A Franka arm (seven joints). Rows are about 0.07 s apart.
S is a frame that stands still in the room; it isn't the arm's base.
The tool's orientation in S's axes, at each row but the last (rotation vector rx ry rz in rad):
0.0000 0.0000 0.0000
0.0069 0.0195 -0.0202
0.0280 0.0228 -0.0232
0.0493 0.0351 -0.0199
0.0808 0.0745 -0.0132
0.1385 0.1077 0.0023
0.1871 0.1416 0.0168
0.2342 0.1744 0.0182
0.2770 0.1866 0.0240
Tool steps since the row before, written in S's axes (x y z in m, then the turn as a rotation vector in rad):
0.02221 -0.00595 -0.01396 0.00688 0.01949 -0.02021
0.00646 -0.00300 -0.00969 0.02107 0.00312 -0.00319
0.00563 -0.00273 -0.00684 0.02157 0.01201 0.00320
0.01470 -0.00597 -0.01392 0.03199 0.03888 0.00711
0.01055 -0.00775 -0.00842 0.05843 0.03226 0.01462
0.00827 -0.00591 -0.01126 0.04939 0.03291 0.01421
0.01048 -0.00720 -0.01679 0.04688 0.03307 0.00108
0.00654 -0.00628 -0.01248 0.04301 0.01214 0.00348
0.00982 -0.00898 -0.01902 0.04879 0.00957 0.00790
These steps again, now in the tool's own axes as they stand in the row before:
0.02221 -0.00595 -0.01396 0.00688 0.01949 -0.02021
0.00671 -0.00293 -0.00954 0.02106 0.00352 -0.00280
0.00585 -0.00279 -0.00663 0.02121 0.01260 0.00334
0.01530 -0.00634 -0.01309 0.03097 0.03984 0.00627
0.01123 -0.00823 -0.00696 0.05684 0.03427 0.01623
0.00937 -0.00736 -0.00939 0.04790 0.03481 0.01476
0.01249 -0.01024 -0.01352 0.04724 0.03253 0.00161
0.00832 -0.00899 -0.00937 0.04223 0.01272 0.00803
0.01263 -0.01383 -0.01372 0.04698 0.01147 0.01398

